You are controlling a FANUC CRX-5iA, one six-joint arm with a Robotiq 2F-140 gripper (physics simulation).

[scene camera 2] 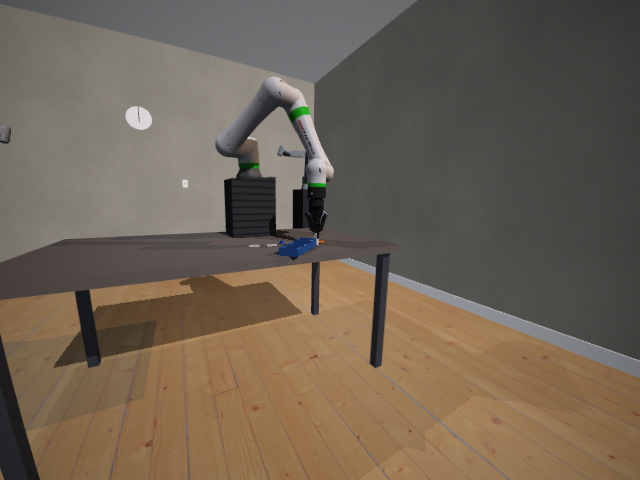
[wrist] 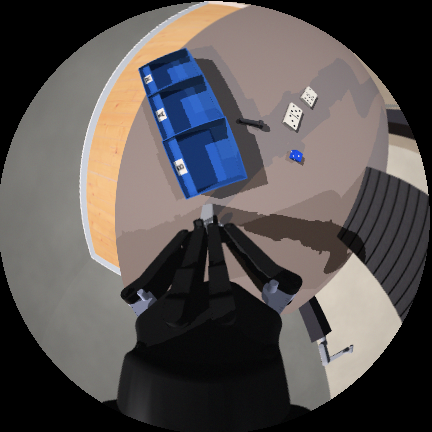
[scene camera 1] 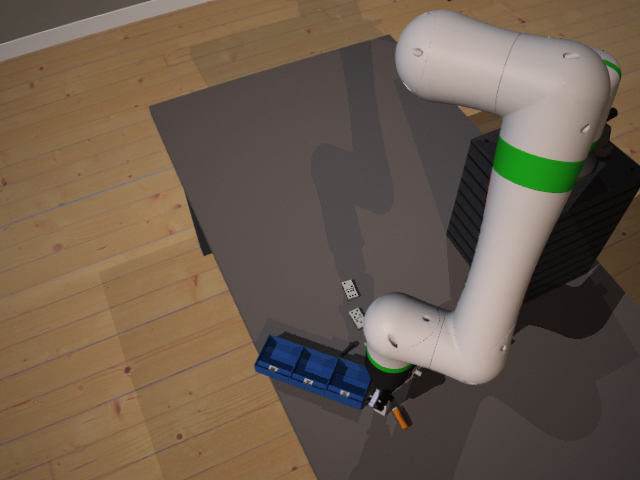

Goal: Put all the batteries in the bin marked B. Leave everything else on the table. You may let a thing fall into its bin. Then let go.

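Frame: origin at the arm's base, x ahead, y left, z up, level; centimetres.
Seen in the pictures: gripper, fingertip midpoint: (scene camera 2: 316,244) (wrist: 208,211) (scene camera 1: 380,410); arm's base, link origin: (scene camera 2: 250,178).
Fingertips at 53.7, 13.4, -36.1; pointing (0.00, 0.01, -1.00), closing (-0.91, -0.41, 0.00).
Observation:
Pixels of each thing's middle, then the offset from my fingertips to it, as dx, dy, dz. "pt": a spot on its surface instead.
- orange battery, body centre: (scene camera 1: 400,417) (scene camera 2: 319,242) -2.2, +3.9, +0.7
- Bin A, surface spot: (wrist: 161,115) (scene camera 1: 309,382) pt +10.0, -13.1, +2.8
- third bin, surface spot: (wrist: 148,79) (scene camera 1: 274,369) pt +14.7, -19.9, +2.8
- dark slim bolt-like piece, body centre: (wrist: 250,121) (scene camera 1: 347,349) -2.2, -15.9, +0.5
- blue die, body centre: (wrist: 295,155) (scene camera 2: 281,242) -11.2, -14.0, +0.8
An orange battery (scene camera 1: 400,417) (scene camera 2: 321,241) lies on the table beside my fingertips, on their side away from the blue bins. My fingers hide it in the wrist view. My gripper (scene camera 1: 380,407) (scene camera 2: 316,239) (wrist: 208,211) is shut with nothing between its fingers. It points down, with its tips low over the table, just off the end of the bin row. Bin B (scene camera 1: 344,393) (wrist: 180,167) is the end compartment nearest the gripper. The part of its inside that shows in the wrist view holds no battery.
Bin A (scene camera 1: 308,381) (wrist: 161,115) and a third bin (scene camera 1: 272,368) (wrist: 148,79) continue the row. A dark slim bolt-like piece (scene camera 1: 349,348) (wrist: 252,123) lies beside them. Two white dominoes (scene camera 1: 349,289) (scene camera 1: 356,317) (wrist: 293,116) (wrist: 309,96) and a blue die (wrist: 296,155) (scene camera 2: 281,242) lie farther off.

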